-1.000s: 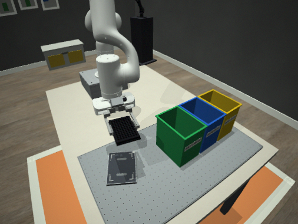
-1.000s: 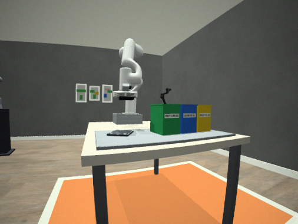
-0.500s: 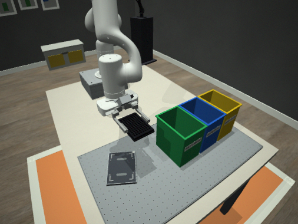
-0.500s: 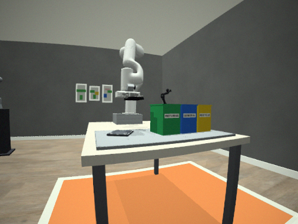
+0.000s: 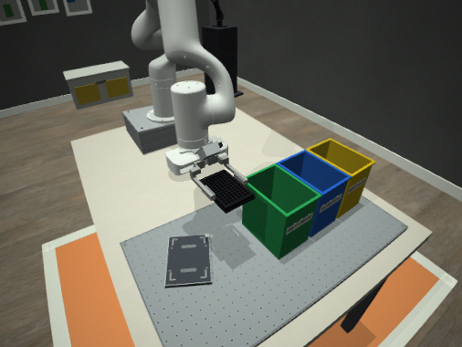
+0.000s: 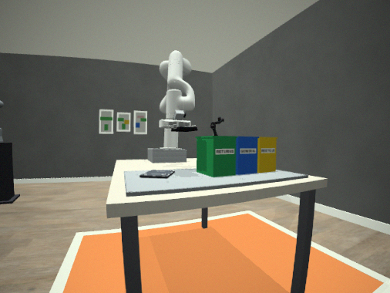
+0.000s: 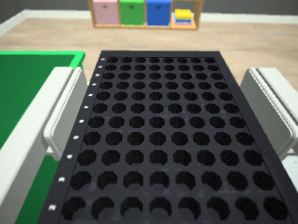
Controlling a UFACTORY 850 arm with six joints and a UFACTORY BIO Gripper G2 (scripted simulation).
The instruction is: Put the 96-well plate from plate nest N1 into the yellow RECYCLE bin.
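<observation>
Now: hand 40 cm to the right of the yellow recycle bin, 13 cm above it and 11 cm short of it. From my hand the other things lie so: plate nest N1 (22 cm below, 12 cm to the right, 3 cm behind); then black 96-well plate (1 cm below); then green bin (14 cm to the left, 13 cm below, 7 cm ahead).
</observation>
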